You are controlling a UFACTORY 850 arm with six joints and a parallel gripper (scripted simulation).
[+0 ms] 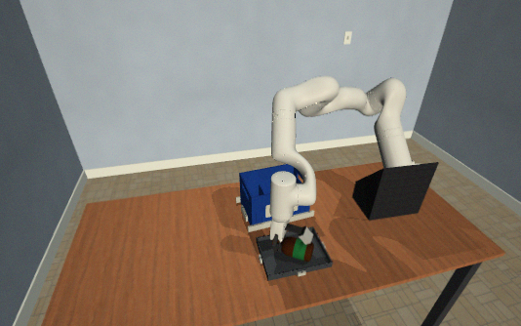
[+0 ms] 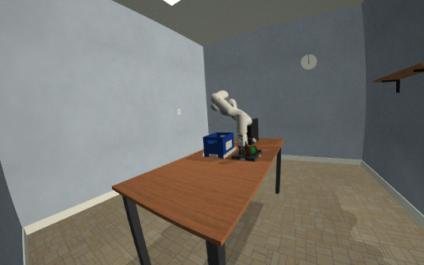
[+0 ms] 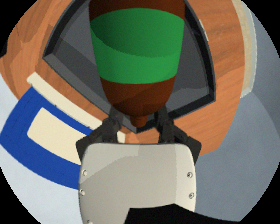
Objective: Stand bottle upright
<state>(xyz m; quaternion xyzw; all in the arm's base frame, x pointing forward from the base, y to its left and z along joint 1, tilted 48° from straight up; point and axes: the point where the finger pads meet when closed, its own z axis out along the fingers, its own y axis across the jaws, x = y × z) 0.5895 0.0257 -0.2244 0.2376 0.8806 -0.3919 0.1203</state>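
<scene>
Now: the bottle 4 cm behind my hand and 3 cm to the left of it. The rest, counted from my hand: blue crate 3 cm behind, 24 cm to the right, 4 cm above; then tray 5 cm behind, 3 cm to the left, 3 cm below.
</scene>
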